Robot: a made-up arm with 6 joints. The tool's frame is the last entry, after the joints.
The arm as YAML. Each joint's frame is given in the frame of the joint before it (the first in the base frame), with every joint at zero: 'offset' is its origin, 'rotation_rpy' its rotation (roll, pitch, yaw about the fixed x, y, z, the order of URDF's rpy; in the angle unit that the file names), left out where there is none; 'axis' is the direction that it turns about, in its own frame. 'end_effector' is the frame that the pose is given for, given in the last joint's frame.
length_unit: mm
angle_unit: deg
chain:
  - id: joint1
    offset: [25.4, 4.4, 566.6]
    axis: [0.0, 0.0, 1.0]
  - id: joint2
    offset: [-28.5, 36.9, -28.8]
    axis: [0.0, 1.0, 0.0]
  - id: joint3
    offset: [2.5, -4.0, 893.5]
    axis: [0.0, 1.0, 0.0]
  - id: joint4
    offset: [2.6, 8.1, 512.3]
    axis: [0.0, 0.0, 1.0]
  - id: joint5
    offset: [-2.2, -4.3, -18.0]
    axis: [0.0, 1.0, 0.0]
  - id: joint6
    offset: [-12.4, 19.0, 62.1]
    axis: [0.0, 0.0, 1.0]
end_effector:
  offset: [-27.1, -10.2, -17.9]
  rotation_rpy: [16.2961, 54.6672, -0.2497]
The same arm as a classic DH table. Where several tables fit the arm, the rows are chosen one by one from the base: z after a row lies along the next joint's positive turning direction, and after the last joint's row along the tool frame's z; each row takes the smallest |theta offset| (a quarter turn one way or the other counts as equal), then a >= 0, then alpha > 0; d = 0 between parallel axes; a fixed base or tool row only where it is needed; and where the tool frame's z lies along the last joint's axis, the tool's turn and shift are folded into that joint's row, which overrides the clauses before.
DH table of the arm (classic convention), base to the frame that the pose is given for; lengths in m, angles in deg. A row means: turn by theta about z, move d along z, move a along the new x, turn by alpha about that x. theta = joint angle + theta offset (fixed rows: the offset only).
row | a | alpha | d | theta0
base (fixed) | 0.0258 | 0 | 0 | 9.83
joint1 | -0.0285 | -90 | 0.5378 | -9.83
joint2 | 0.8935 | 0 | 0 | -89.84
joint3 | 0.0026 | 90 | 0.041 | 89.84
joint4 | -0.0022 | -90 | 0.4943 | 0
joint5 | -0.0124 | 90 | 0.0147 | 0
joint6 | -0.0188 | 56.28 | 0.0589 | 70.04
tool (fixed) | 0 | 0 | -0.0264 | -78.75

